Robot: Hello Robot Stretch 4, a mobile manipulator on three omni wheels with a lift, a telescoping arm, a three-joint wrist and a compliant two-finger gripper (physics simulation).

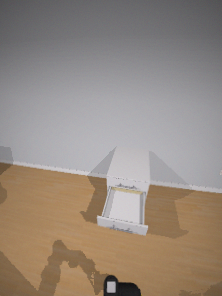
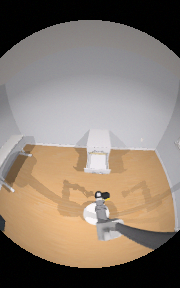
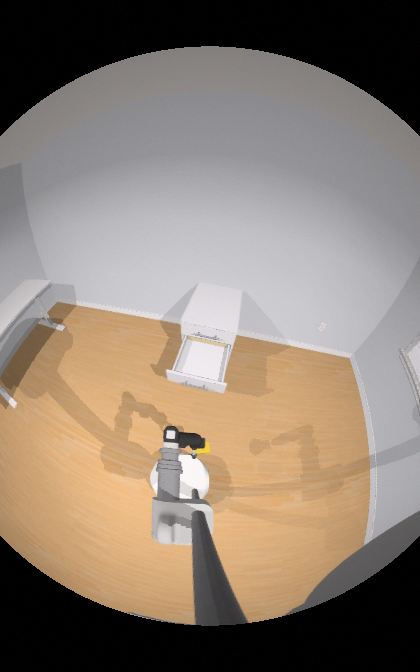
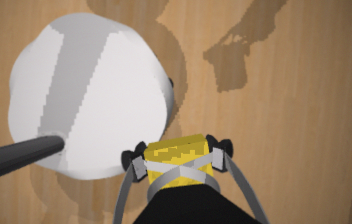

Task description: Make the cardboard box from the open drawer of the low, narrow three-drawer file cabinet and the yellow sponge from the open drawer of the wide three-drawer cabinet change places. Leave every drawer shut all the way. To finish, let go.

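Note:
The low, narrow file cabinet (image 1: pixel 131 164) (image 2: pixel 99 137) (image 3: pixel 215 306) stands against the far wall, ahead of the robot. The drawer (image 1: pixel 125 207) (image 2: pixel 96 162) (image 3: pixel 201 361) below its top drawer front is pulled out, with its pale floor showing. A tan strip (image 1: pixel 127 190) (image 3: pixel 207 342) shows at its back; I cannot tell what it is. My gripper (image 4: pixel 176 150) is shut on the yellow sponge (image 4: pixel 175 171) (image 3: pixel 204 448) (image 2: pixel 107 199), held between both fingertips above the floor, away from the cabinet. The cardboard box and the wide cabinet cannot be made out.
The robot's round white base (image 4: pixel 100 90) (image 3: pixel 192 477) (image 2: pixel 92 214) is close beside the held sponge. A white table (image 3: pixel 22 305) (image 2: pixel 11 148) stands at the left wall. A white-framed edge (image 3: pixel 411 367) shows at the right wall. Wooden floor lies between base and cabinet.

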